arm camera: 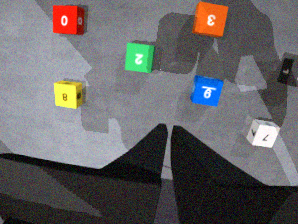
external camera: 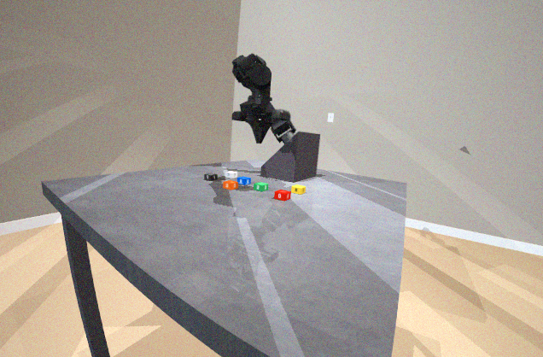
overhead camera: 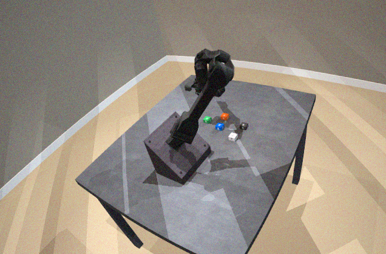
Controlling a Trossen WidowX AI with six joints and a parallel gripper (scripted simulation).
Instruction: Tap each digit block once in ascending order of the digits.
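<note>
Right now my gripper tip is 140 mm to the right of the yellow block, 130 mm above it and 30 mm past it. Round my gripper tip: orange block (130 mm below, 80 mm ahead, 40 mm to the right); then blue block (130 mm below, 50 mm to the right); then green block (130 mm below, 40 mm to the left, 30 mm ahead).
</note>
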